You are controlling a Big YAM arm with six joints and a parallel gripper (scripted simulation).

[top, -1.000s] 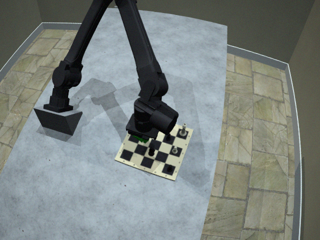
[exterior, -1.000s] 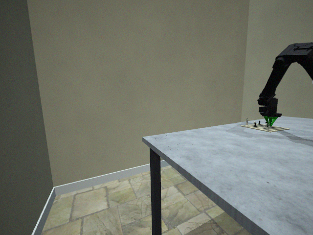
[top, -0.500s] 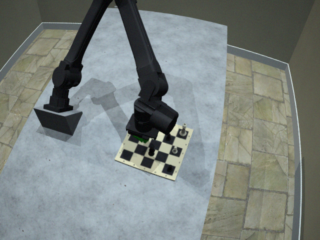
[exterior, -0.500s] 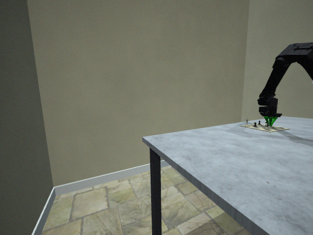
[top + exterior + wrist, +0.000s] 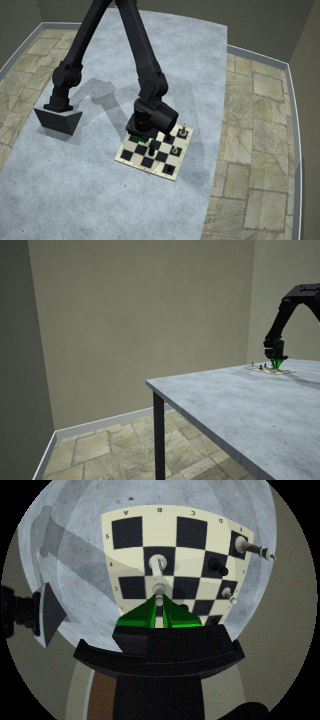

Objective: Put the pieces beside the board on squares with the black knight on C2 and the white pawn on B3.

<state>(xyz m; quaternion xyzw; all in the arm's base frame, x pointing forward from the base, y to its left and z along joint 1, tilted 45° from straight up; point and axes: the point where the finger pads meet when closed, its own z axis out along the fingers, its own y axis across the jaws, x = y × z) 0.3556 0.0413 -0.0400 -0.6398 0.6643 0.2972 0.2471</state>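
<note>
Right now the chessboard is 40 mm ahead of my hand, 20 mm below it and 10 mm to the left of it. The rest, counted from my hand: tall white piece: 120 mm ahead, 80 mm to the left, 10 mm above; black knight: 40 mm ahead, 30 mm to the right.
</note>
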